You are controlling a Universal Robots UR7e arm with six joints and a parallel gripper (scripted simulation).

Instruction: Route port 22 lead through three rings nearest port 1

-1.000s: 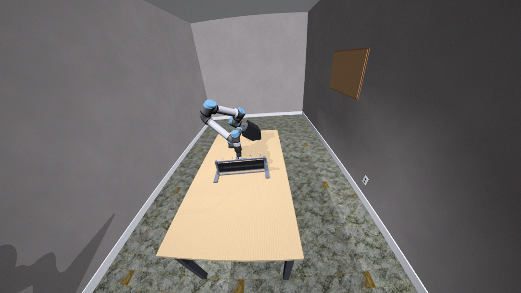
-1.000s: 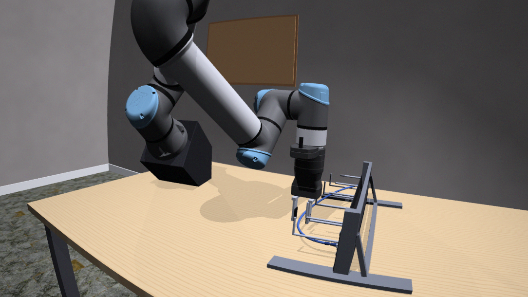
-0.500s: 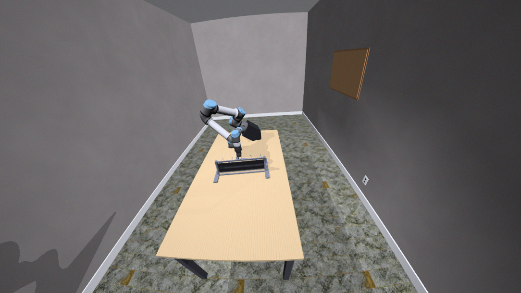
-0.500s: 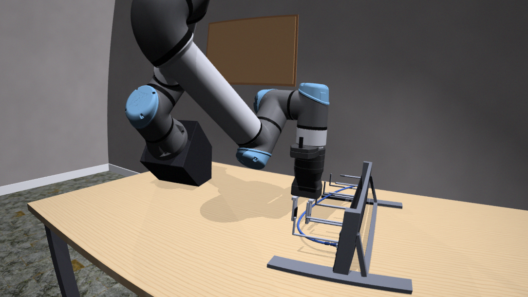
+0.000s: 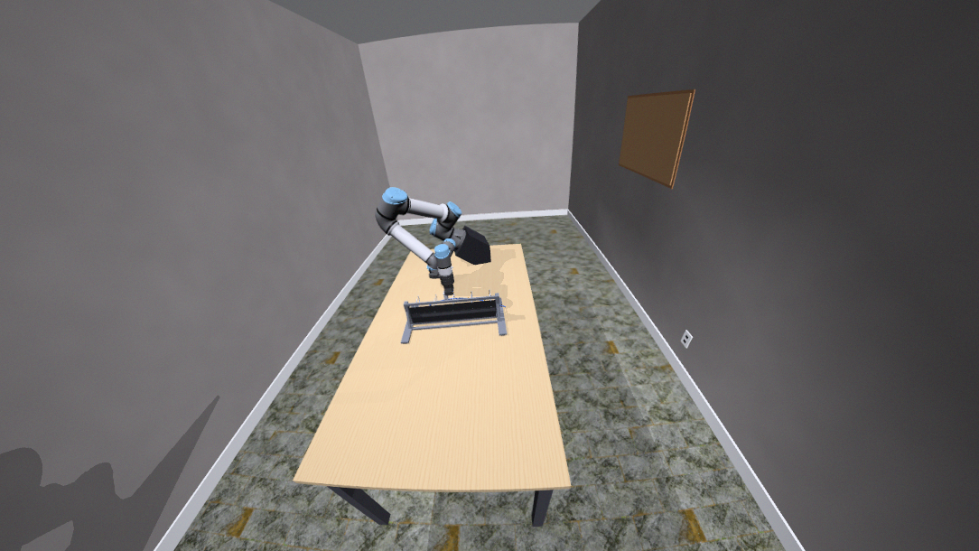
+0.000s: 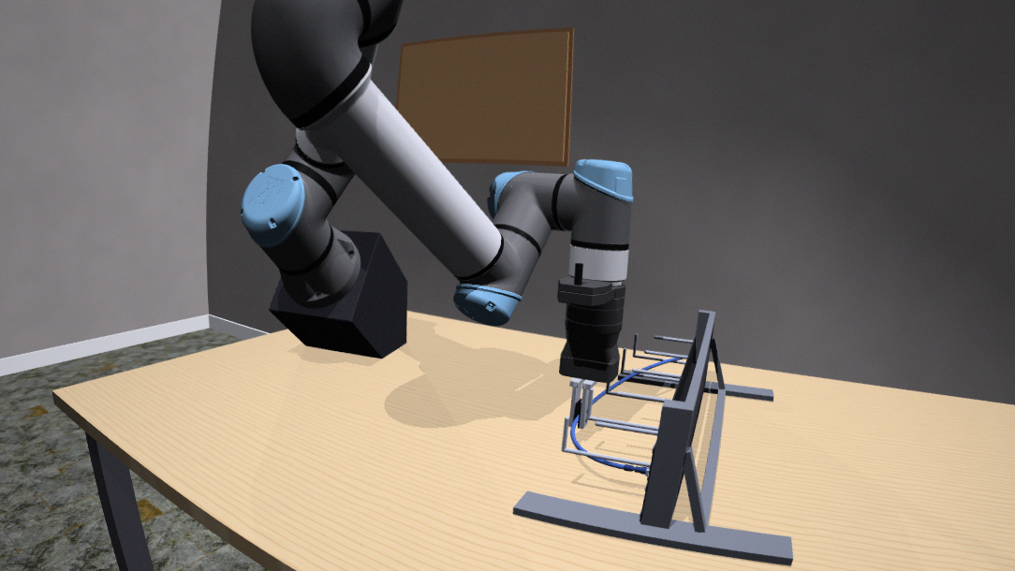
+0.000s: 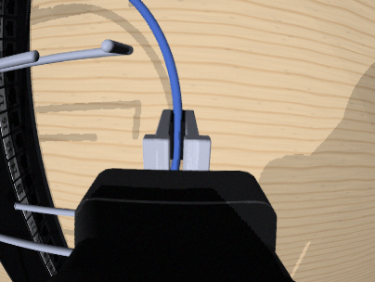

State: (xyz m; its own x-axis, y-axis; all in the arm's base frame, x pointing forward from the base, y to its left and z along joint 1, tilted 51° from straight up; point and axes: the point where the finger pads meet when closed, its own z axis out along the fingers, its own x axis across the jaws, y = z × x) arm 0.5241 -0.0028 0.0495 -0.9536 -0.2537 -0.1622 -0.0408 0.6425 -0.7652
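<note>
My gripper is now 14 cm short of the grey rack, 6 cm to the right of it and 3 cm below it.
</note>
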